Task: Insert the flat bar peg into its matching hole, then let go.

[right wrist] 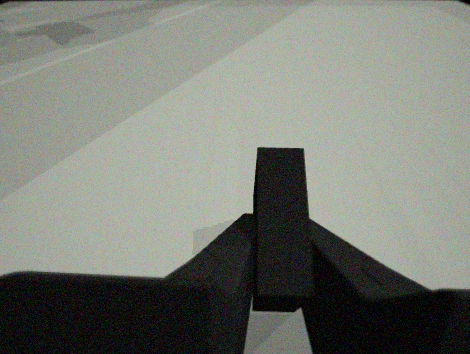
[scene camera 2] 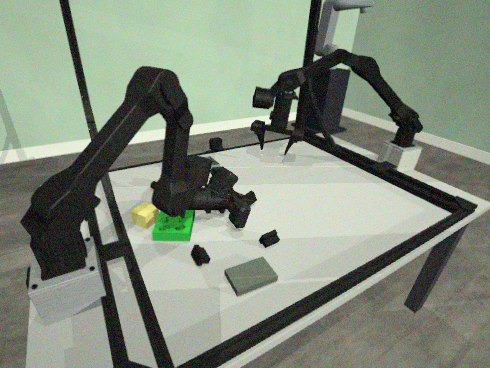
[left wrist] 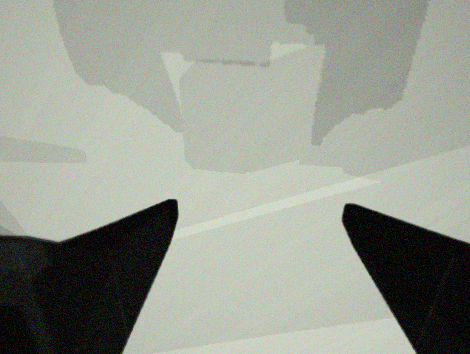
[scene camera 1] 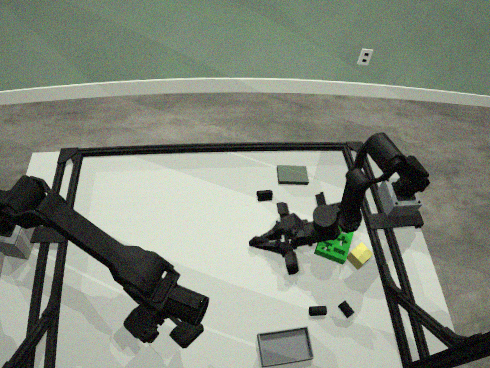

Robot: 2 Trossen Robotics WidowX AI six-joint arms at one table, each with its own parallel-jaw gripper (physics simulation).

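My right gripper (scene camera 1: 255,242) (scene camera 2: 251,197) (right wrist: 273,227) is shut on the flat bar peg (right wrist: 281,185), a dark rectangular bar gripped between the fingertips in the right wrist view. The bar is hard to make out against the black fingers in the scene views. The green hole board (scene camera 1: 331,256) (scene camera 2: 171,235) lies beneath the right wrist and forearm, which hide part of it in scene camera 1. The fingertips are to the left of the board there, apart from it. My left gripper (scene camera 2: 274,151) (left wrist: 259,209) is open and empty, above the table away from the board.
A yellow block (scene camera 1: 359,256) (scene camera 2: 144,215) lies beside the board. Dark pegs (scene camera 1: 264,195) (scene camera 1: 320,199) (scene camera 1: 317,310) (scene camera 1: 346,309) lie around it. A grey-green slab (scene camera 1: 292,174) (scene camera 2: 251,276) and a shallow grey tray (scene camera 1: 310,345) lie farther off. Black frame rails (scene camera 1: 215,148) edge the table.
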